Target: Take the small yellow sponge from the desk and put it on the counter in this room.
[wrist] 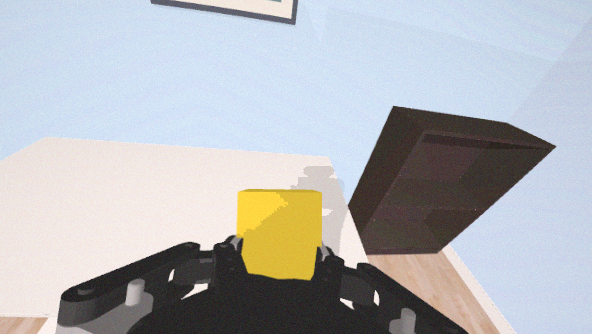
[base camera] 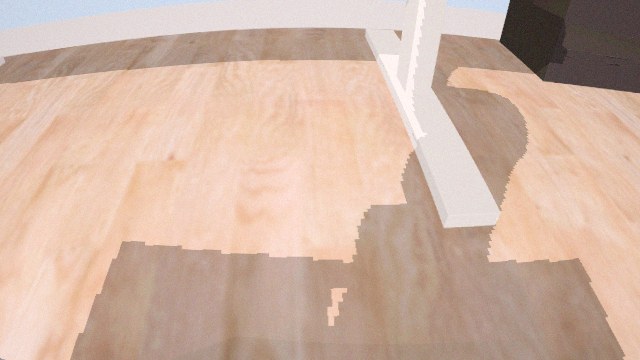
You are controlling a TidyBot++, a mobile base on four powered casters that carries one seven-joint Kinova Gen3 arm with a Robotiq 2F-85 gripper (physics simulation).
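Frame: origin at the arm's base, x right, y ahead, z up, level; centimetres.
Seen in the pictures: gripper, fingertip midpoint: (wrist: 279, 246).
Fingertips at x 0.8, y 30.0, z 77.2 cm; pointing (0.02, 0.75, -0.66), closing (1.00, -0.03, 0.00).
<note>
A point is followed by its place in that frame.
The small yellow sponge (wrist: 280, 230) {x 0.6, y 29.6, z 80.2 cm} is in the wrist view, just below the middle, upright between the two fingers. My gripper (wrist: 279, 246) {x 0.8, y 30.0, z 77.3 cm} is shut on it and holds it above the white desk top (wrist: 150, 200) {x -48.7, y 68.6, z 32.3 cm}. The desk top spreads behind and to the left of the sponge, and a grey shadow lies near its right edge. In the base camera view a white desk leg with its long foot (base camera: 457, 185) stands right of the middle. The gripper does not show in the base camera view. The counter does not show in either view.
A dark brown shelf unit (wrist: 372, 185) {x 56.3, y 106.1, z 21.6 cm} (base camera: 530, 35) {x 56.4, y 105.4, z -31.2 cm} stands against the light blue wall (wrist: 200, 90) {x -43.8, y 113.8, z 61.8 cm}, right of the desk. A framed picture (wrist: 225, 8) {x -29.1, y 113.2, z 95.0 cm} hangs at the top. Wooden floor (base camera: 225, 150) {x -15.4, y 55.3, z -39.7 cm} lies in front of the base, left of the desk foot.
</note>
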